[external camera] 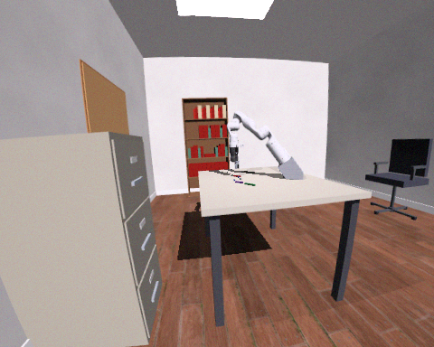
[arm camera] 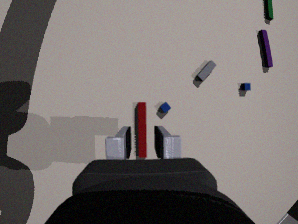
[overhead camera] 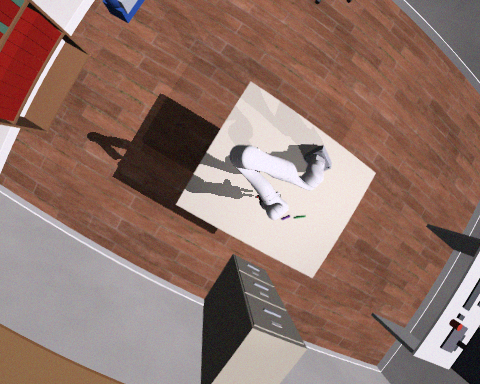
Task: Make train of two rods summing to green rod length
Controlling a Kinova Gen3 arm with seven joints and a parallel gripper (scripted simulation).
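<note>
The red rod lies 8 cm below my hand. From my hand the other things lie so: green rod 31 cm to the left, 8 cm below, 3 cm ahead; grey rod 11 cm to the left, 8 cm below, 2 cm ahead; purple rod 22 cm to the left, 8 cm below, 7 cm ahead.
</note>
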